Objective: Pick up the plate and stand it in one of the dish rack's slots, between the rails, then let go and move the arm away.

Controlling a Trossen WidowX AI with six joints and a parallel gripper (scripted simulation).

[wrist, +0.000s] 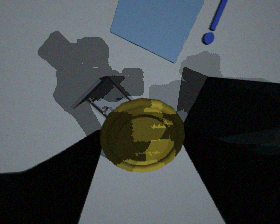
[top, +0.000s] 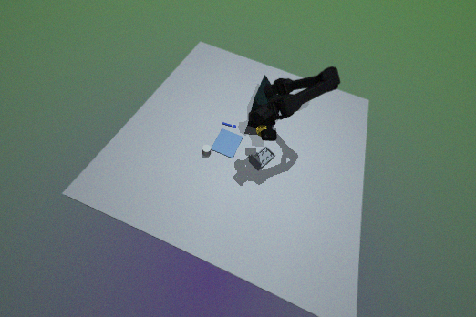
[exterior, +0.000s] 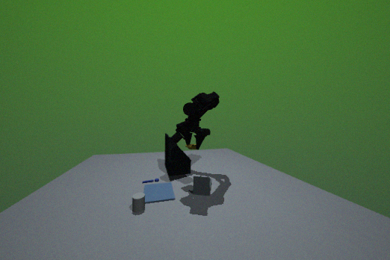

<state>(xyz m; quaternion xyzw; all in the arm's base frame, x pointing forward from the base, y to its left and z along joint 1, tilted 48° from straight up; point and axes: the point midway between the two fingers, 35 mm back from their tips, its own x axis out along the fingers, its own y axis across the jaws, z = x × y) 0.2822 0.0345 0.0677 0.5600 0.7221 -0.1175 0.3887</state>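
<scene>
The dish rack lies 3 cm ahead of my gripper tip, 5 cm to the left of it and 17 cm below it. The rest, counted from my gripper tip: yellow plate (1 cm above); blue spoon (9 cm behind, 20 cm to the right, 19 cm below); light blue mat (2 cm ahead, 16 cm to the right, 19 cm below).
</scene>
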